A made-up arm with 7 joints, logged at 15 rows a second.
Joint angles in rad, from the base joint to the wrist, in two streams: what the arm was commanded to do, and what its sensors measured. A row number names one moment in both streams.
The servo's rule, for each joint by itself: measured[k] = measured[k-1] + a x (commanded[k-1-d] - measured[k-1]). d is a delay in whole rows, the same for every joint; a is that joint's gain. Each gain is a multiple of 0.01, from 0.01 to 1. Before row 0 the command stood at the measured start. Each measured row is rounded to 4 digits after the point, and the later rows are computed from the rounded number. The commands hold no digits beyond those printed.
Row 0, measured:
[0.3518 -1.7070 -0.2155 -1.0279 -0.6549 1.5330 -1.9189]
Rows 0 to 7, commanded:
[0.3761 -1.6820 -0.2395 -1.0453 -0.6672 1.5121 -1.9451]
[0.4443 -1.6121 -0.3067 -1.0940 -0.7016 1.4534 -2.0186]
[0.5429 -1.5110 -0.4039 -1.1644 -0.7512 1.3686 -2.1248]
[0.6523 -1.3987 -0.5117 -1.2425 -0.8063 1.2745 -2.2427]
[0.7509 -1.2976 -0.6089 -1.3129 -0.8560 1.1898 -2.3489]
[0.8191 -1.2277 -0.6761 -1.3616 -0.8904 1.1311 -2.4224]
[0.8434 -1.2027 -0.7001 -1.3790 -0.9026 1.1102 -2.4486]
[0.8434 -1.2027 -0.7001 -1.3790 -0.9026 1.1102 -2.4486]
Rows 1 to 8, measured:
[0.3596 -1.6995 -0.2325 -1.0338 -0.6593 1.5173 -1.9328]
[0.3867 -1.6733 -0.2852 -1.0543 -0.6745 1.4694 -1.9783]
[0.4367 -1.6246 -0.3695 -1.0917 -0.7021 1.3938 -2.0559]
[0.5057 -1.5568 -0.4705 -1.1430 -0.7396 1.3043 -2.1549]
[0.5842 -1.4790 -0.5688 -1.2008 -0.7815 1.2184 -2.2577]
[0.6594 -1.4036 -0.6450 -1.2555 -0.8207 1.1529 -2.3450]
[0.7183 -1.3433 -0.6841 -1.2975 -0.8502 1.1209 -2.3999]
[0.7583 -1.3011 -0.6955 -1.3252 -0.8691 1.1129 -2.4257]
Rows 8 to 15, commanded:
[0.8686 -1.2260 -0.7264 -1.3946 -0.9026 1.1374 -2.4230]
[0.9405 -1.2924 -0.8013 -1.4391 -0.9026 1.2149 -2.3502]
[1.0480 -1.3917 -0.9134 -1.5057 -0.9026 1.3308 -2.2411]
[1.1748 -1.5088 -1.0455 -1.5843 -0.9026 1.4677 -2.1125]
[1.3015 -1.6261 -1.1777 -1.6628 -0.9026 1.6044 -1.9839]
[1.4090 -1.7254 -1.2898 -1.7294 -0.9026 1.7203 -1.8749]
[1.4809 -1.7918 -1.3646 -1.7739 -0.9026 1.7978 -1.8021]
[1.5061 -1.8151 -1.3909 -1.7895 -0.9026 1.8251 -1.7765]
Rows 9 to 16, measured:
[0.7936 -1.2786 -0.7174 -1.3488 -0.8812 1.1313 -2.4243]
[0.8406 -1.2827 -0.7770 -1.3795 -0.8889 1.1940 -2.3850]
[0.9070 -1.3154 -0.8738 -1.4224 -0.8938 1.2966 -2.3087]
[0.9927 -1.3734 -0.9957 -1.4774 -0.8970 1.4249 -2.2047]
[1.0915 -1.4492 -1.1249 -1.5404 -0.8990 1.5595 -2.0877]
[1.1931 -1.5321 -1.2420 -1.6047 -0.9003 1.6801 -1.9749]
[1.2852 -1.6100 -1.3290 -1.6622 -0.9011 1.7684 -1.8833]
[1.3559 -1.6715 -1.3729 -1.7055 -0.9016 1.8109 -1.8267]

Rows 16 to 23, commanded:
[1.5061 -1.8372 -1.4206 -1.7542 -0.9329 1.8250 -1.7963]
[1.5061 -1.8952 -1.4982 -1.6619 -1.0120 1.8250 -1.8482]
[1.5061 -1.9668 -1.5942 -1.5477 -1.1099 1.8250 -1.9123]
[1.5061 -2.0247 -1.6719 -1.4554 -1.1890 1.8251 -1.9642]
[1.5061 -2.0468 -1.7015 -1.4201 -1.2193 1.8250 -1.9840]
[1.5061 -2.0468 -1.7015 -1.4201 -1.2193 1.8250 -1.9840]
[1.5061 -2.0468 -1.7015 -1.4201 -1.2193 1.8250 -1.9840]
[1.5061 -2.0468 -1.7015 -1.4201 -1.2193 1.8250 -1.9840]
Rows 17 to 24, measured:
[1.4040 -1.7212 -1.4068 -1.7221 -0.9129 1.8215 -1.8106]
[1.4367 -1.7734 -1.4717 -1.7016 -0.9486 1.8241 -1.8305]
[1.4589 -1.8314 -1.5587 -1.6493 -1.0067 1.8248 -1.8739]
[1.4740 -1.8894 -1.6391 -1.5834 -1.0723 1.8250 -1.9218]
[1.4843 -1.9366 -1.6834 -1.5279 -1.1252 1.8250 -1.9548]
[1.4913 -1.9697 -1.6963 -1.4912 -1.1591 1.8250 -1.9703]
[1.4960 -1.9928 -1.7000 -1.4670 -1.1808 1.8250 -1.9776]
[1.4992 -2.0090 -1.7011 -1.4511 -1.1947 1.8250 -1.9810]

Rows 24 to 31, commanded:
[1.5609 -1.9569 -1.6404 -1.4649 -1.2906 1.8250 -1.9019]
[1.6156 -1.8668 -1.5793 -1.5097 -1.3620 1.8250 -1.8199]
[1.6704 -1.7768 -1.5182 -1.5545 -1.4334 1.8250 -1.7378]
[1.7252 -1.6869 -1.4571 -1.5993 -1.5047 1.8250 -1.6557]
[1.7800 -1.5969 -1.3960 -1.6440 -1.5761 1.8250 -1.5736]
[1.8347 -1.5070 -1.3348 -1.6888 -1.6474 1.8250 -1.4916]
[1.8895 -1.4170 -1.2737 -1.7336 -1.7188 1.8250 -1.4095]
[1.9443 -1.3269 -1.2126 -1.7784 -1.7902 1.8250 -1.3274]
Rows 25 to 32, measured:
[1.5189 -1.9934 -1.6580 -1.4558 -1.2292 1.8250 -1.9391]
[1.5498 -1.9554 -1.6021 -1.4741 -1.2770 1.8250 -1.8759]
[1.5884 -1.9018 -1.5425 -1.5014 -1.3333 1.8250 -1.8027]
[1.6322 -1.8373 -1.4819 -1.5347 -1.3950 1.8250 -1.7248]
[1.6795 -1.7652 -1.4209 -1.5719 -1.4602 1.8250 -1.6447]
[1.7292 -1.6877 -1.3598 -1.6116 -1.5276 1.8250 -1.5636]
[1.7805 -1.6065 -1.2987 -1.6531 -1.5964 1.8250 -1.4819]
[1.8329 -1.5226 -1.2376 -1.6957 -1.6662 1.8250 -1.4000]

